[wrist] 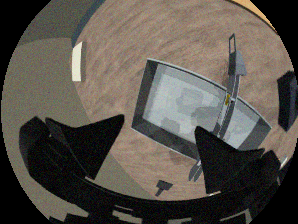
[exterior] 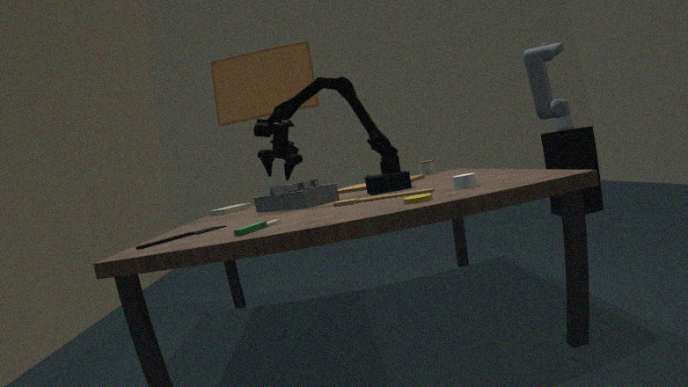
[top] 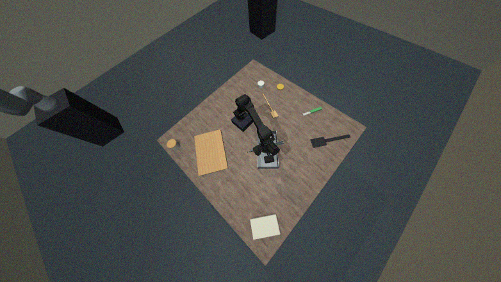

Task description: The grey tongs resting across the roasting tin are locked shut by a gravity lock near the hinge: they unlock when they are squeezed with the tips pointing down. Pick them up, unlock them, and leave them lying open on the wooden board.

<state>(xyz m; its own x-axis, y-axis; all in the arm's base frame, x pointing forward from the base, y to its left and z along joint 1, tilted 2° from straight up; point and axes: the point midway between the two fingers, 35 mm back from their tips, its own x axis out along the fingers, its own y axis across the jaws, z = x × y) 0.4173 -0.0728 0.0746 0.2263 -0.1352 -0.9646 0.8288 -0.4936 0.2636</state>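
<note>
My gripper tip is 80 mm above the roasting tin, 60 mm to the right of it and 60 mm past it. From my gripper tip the other things lie so: white pad (330 mm ahead, 320 mm to the right, 100 mm below); then wooden board (370 mm behind, 310 mm to the right, 110 mm below); then black spatula (490 mm to the left, 210 mm ahead, 110 mm below).
</note>
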